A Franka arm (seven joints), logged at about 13 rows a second.
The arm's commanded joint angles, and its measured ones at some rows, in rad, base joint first. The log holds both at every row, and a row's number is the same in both.
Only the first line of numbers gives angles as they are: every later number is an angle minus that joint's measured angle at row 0.
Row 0, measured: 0.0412, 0.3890, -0.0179, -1.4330, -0.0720, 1.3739, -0.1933
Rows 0 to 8, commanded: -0.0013, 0.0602, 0.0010, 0.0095, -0.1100, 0.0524, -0.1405; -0.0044, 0.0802, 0.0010, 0.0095, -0.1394, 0.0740, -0.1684; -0.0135, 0.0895, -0.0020, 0.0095, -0.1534, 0.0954, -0.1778; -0.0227, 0.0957, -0.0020, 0.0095, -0.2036, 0.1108, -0.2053; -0.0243, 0.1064, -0.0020, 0.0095, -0.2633, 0.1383, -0.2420; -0.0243, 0.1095, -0.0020, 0.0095, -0.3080, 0.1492, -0.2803; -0.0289, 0.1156, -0.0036, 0.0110, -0.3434, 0.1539, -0.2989; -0.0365, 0.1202, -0.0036, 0.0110, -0.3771, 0.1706, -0.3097; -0.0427, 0.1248, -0.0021, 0.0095, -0.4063, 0.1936, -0.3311
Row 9, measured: -0.0288, 0.1129, -0.0075, 0.0005, -0.3540, 0.1653, -0.2855
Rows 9 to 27, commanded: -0.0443, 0.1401, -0.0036, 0.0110, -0.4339, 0.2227, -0.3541; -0.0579, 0.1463, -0.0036, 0.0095, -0.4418, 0.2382, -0.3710; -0.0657, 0.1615, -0.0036, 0.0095, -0.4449, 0.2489, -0.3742; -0.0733, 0.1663, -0.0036, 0.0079, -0.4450, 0.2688, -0.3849; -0.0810, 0.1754, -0.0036, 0.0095, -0.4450, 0.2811, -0.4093; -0.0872, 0.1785, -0.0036, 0.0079, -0.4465, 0.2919, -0.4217; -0.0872, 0.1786, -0.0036, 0.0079, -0.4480, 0.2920, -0.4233; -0.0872, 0.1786, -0.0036, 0.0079, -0.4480, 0.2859, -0.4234; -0.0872, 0.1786, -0.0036, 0.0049, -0.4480, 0.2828, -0.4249; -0.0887, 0.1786, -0.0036, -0.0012, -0.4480, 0.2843, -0.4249; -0.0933, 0.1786, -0.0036, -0.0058, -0.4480, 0.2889, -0.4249; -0.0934, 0.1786, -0.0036, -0.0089, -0.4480, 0.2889, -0.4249; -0.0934, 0.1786, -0.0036, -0.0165, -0.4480, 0.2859, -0.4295; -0.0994, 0.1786, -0.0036, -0.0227, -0.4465, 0.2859, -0.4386; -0.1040, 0.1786, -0.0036, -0.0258, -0.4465, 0.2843, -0.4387; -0.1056, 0.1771, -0.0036, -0.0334, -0.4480, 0.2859, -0.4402; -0.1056, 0.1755, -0.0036, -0.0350, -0.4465, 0.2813, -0.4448; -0.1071, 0.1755, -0.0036, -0.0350, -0.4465, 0.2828, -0.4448; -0.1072, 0.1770, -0.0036, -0.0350, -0.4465, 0.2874, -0.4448
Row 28, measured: -0.0941, 0.1819, -0.0099, -0.0195, -0.4312, 0.2861, -0.4245
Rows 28 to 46, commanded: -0.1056, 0.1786, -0.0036, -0.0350, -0.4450, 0.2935, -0.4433; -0.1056, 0.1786, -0.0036, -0.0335, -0.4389, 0.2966, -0.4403; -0.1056, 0.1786, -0.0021, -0.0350, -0.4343, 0.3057, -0.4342; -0.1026, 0.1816, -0.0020, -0.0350, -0.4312, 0.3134, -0.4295; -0.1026, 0.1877, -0.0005, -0.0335, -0.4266, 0.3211, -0.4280; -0.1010, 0.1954, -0.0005, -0.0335, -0.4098, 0.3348, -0.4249; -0.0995, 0.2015, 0.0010, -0.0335, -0.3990, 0.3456, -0.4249; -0.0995, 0.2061, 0.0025, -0.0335, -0.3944, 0.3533, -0.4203; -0.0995, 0.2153, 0.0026, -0.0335, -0.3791, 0.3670, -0.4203; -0.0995, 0.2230, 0.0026, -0.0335, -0.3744, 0.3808, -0.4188; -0.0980, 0.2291, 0.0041, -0.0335, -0.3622, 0.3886, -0.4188; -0.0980, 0.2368, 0.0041, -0.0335, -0.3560, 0.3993, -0.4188; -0.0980, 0.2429, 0.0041, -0.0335, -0.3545, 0.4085, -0.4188; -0.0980, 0.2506, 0.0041, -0.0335, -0.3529, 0.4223, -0.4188; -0.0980, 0.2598, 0.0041, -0.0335, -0.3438, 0.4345, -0.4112; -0.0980, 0.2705, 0.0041, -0.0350, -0.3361, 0.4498, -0.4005; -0.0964, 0.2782, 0.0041, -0.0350, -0.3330, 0.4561, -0.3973; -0.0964, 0.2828, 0.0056, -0.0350, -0.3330, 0.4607, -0.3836; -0.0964, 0.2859, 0.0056, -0.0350, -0.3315, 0.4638, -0.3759
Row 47, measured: -0.0674, 0.1929, 0.0176, -0.0334, -0.3186, 0.3282, -0.3933
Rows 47 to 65, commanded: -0.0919, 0.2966, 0.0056, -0.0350, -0.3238, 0.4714, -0.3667; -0.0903, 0.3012, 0.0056, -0.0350, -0.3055, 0.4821, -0.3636; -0.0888, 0.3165, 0.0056, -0.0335, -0.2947, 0.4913, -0.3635; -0.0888, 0.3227, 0.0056, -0.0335, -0.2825, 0.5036, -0.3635; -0.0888, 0.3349, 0.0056, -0.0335, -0.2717, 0.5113, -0.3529; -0.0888, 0.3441, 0.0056, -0.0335, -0.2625, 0.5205, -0.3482; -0.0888, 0.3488, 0.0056, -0.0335, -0.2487, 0.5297, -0.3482; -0.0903, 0.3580, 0.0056, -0.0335, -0.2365, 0.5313, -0.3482; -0.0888, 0.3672, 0.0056, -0.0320, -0.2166, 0.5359, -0.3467; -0.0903, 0.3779, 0.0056, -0.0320, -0.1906, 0.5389, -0.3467; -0.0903, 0.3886, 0.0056, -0.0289, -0.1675, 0.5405, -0.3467; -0.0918, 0.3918, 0.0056, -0.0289, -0.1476, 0.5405, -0.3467; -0.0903, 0.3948, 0.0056, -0.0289, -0.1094, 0.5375, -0.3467; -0.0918, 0.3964, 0.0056, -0.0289, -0.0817, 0.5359, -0.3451; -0.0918, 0.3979, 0.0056, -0.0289, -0.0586, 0.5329, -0.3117; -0.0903, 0.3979, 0.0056, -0.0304, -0.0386, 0.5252, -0.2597; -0.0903, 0.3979, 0.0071, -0.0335, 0.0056, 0.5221, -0.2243; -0.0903, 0.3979, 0.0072, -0.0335, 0.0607, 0.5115, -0.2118; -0.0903, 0.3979, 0.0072, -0.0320, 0.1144, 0.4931, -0.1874
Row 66, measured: -0.0789, 0.4031, 0.0153, -0.0333, 0.0498, 0.5391, -0.2234
